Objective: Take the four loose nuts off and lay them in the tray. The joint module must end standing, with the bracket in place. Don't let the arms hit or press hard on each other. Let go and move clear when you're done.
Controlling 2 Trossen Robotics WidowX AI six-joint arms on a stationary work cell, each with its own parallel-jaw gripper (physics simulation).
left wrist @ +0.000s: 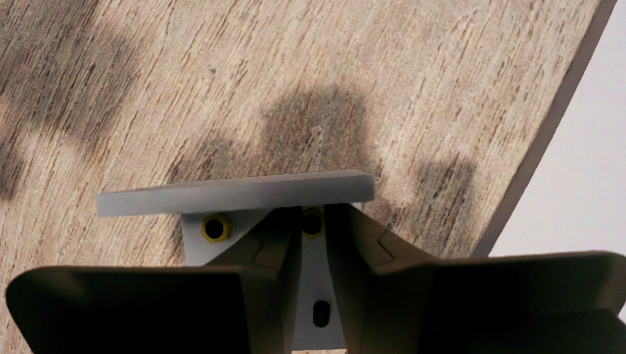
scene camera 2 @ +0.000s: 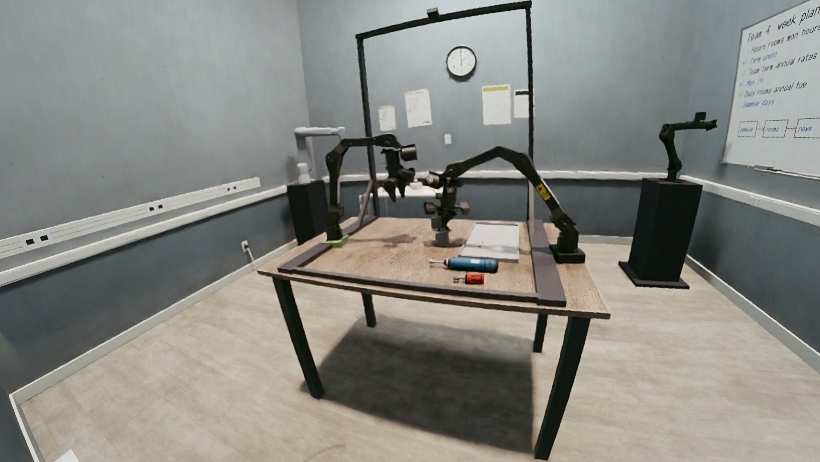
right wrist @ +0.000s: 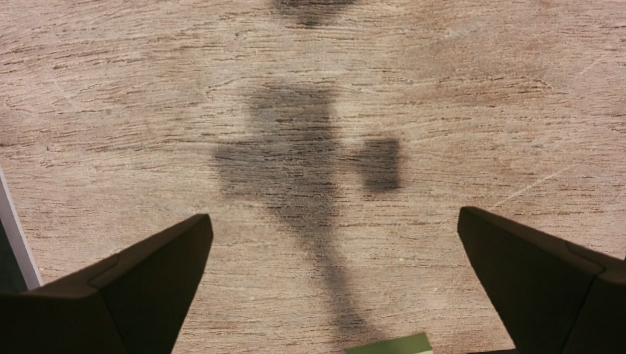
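Where they show: left gripper, fingertip midpoint: (left wrist: pixel 312 207) (scene camera 2: pixel 443 224); right gripper, fingertip midpoint: (scene camera 2: pixel 399 199) (right wrist: pixel 335 222); left arm's base, link origin: (scene camera 2: pixel 567 249); right arm's base, link origin: (scene camera 2: pixel 334 238).
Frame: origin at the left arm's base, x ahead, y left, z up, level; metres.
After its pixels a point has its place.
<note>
The grey joint module (scene camera 2: pixel 441 237) @(x 0.467, y -0.150, z 0.004 m) stands upright on the table with a grey bracket (left wrist: pixel 235 197) @(x 0.474, y -0.210, z 0.075 m) at its top. In the left wrist view the bracket looks slightly turned. A yellow nut (left wrist: pixel 216 240) @(x 0.487, y -0.186, z 0.041 m) sits on its left part. My left gripper (scene camera 2: pixel 443 227) @(x 0.457, y -0.207, z 0.040 m) (left wrist: pixel 312 207) @(x 0.457, y -0.207, z 0.040 m) is shut on a second yellow nut (left wrist: pixel 313 235) @(x 0.454, y -0.198, z 0.041 m), which shows in the narrow gap at its fingertips. The fingers hide part of the bracket, and the other nuts do not show. The tray (scene camera 2: pixel 489 258) @(x 0.289, y 0.010, z -0.023 m) (left wrist: pixel 575 200) @(x 0.310, y -0.239, z -0.031 m) lies right of the module. My right gripper (scene camera 2: pixel 397 195) @(x 0.643, y -0.209, z 0.158 m) (right wrist: pixel 335 222) @(x 0.643, y -0.209, z 0.158 m) is open and empty, high over the table.
A blue power tool (scene camera 2: pixel 471 264) @(x 0.359, y 0.090, z -0.006 m) and a small red tool (scene camera 2: pixel 474 278) @(x 0.356, y 0.173, z -0.013 m) lie near the front of the table. A dark rail (scene camera 2: pixel 413 289) @(x 0.540, y 0.210, z -0.029 m) runs along the table's front edge. A green piece (scene camera 2: pixel 335 243) @(x 0.938, y -0.145, z -0.012 m) (right wrist: pixel 392 345) @(x 0.912, y -0.188, z -0.025 m) lies at the right arm's base.
</note>
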